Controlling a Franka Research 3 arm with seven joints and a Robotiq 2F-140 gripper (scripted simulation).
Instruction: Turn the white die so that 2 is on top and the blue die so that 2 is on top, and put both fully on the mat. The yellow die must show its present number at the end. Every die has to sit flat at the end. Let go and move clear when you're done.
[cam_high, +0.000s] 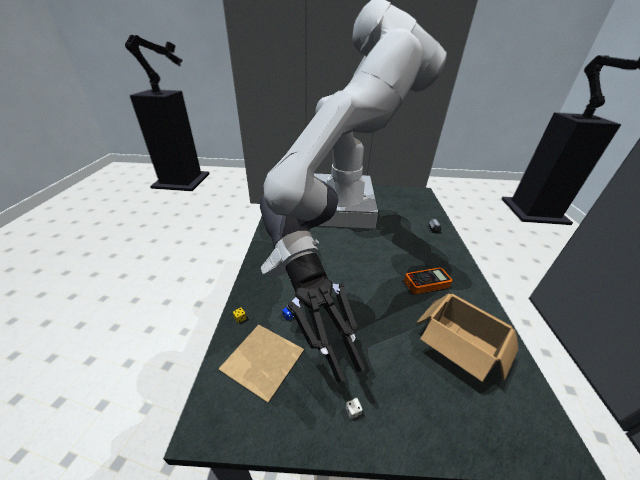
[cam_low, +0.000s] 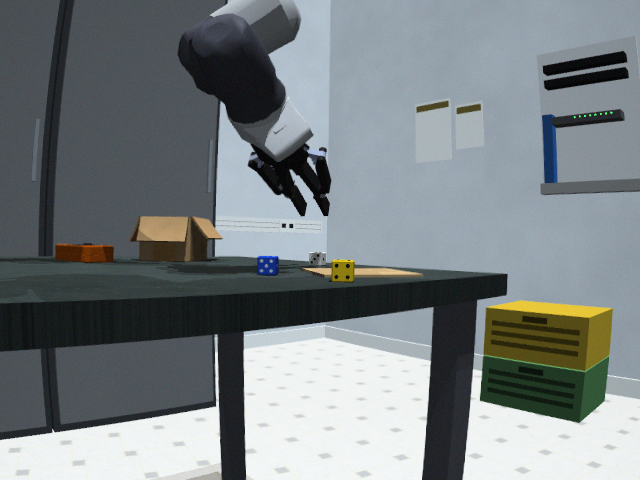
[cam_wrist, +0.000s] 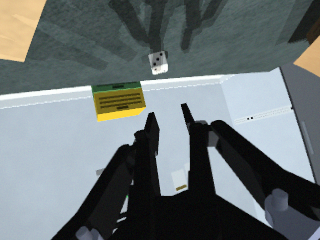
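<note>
My hand is 40 mm short of the white die, 30 mm to the right of it and 110 mm above it. From my hand the other things lie so: tan mat (50 mm behind, 180 mm to the right, 120 mm below); then blue die (180 mm behind, 140 mm to the right, 110 mm below); then yellow die (160 mm behind, 270 mm to the right, 110 mm below).
</note>
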